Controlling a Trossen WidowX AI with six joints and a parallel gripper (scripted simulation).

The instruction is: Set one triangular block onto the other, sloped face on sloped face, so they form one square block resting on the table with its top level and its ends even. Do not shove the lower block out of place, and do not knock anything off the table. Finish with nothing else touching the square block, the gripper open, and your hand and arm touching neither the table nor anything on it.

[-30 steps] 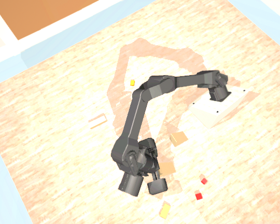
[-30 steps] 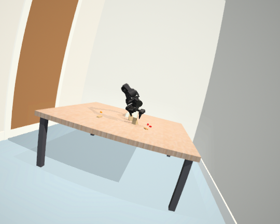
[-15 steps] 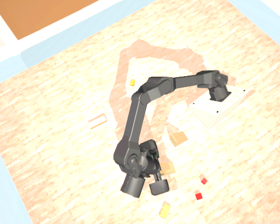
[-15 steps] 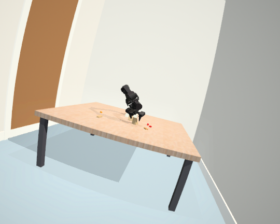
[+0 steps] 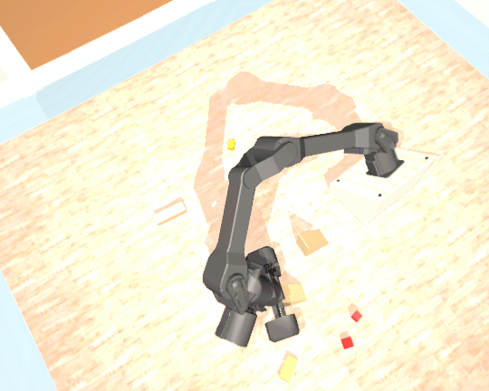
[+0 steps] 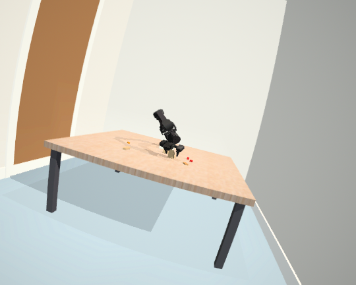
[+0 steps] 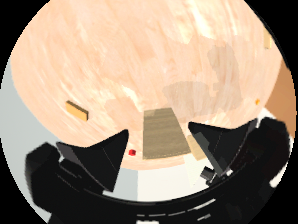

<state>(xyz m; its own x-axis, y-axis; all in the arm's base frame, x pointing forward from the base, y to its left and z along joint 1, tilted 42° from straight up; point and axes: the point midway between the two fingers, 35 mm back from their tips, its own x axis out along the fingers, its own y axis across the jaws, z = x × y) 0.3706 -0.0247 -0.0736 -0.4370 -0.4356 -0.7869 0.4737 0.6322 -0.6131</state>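
Now: the tan triangular block right at my gripper tip. Also, from my gripper tip: orange cube (190 mm behind, 370 mm to the right, 20 mm below); then flat wooden block (50 mm ahead, 340 mm to the right, 10 mm below).
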